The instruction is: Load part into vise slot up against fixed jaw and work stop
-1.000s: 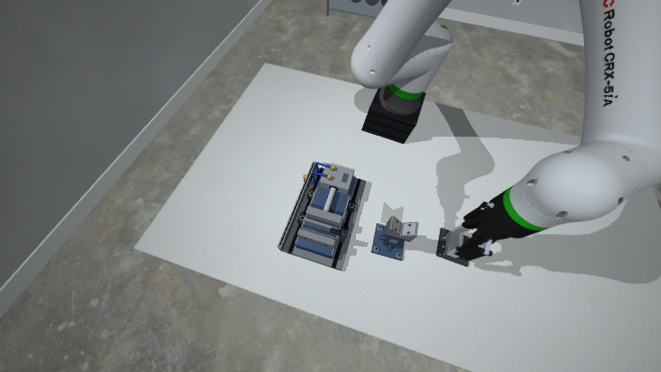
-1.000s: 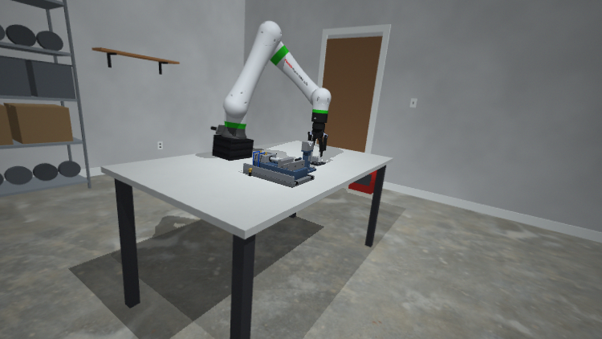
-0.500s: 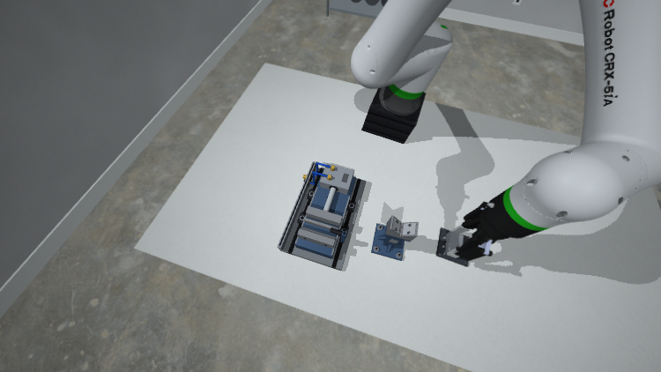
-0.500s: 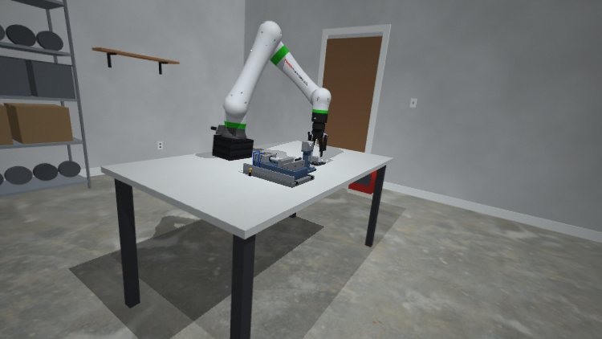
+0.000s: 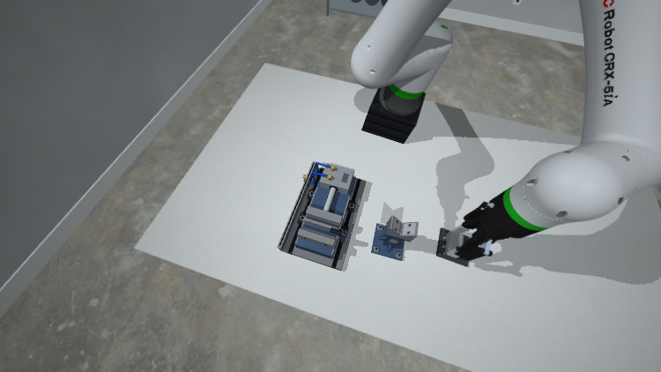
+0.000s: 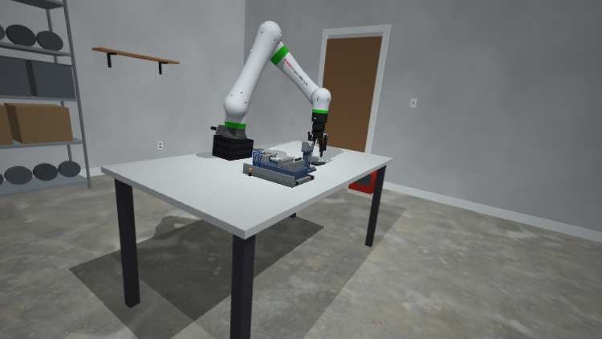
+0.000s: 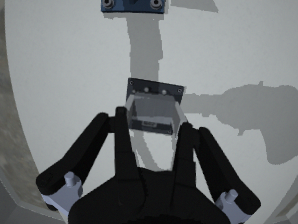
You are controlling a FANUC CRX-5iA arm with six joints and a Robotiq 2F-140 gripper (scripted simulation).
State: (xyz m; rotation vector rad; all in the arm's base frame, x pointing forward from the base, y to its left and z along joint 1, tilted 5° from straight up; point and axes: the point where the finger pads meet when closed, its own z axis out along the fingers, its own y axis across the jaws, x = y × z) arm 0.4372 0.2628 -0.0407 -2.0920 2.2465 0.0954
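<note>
Right now my hand is 10 mm to the right of the dark infeed plate and 40 mm above it. Round my hand: air cylinder rod (390 mm to the right, 30 mm above); part (30 mm below); vise (20 mm ahead, 390 mm to the right, 10 mm below).
</note>
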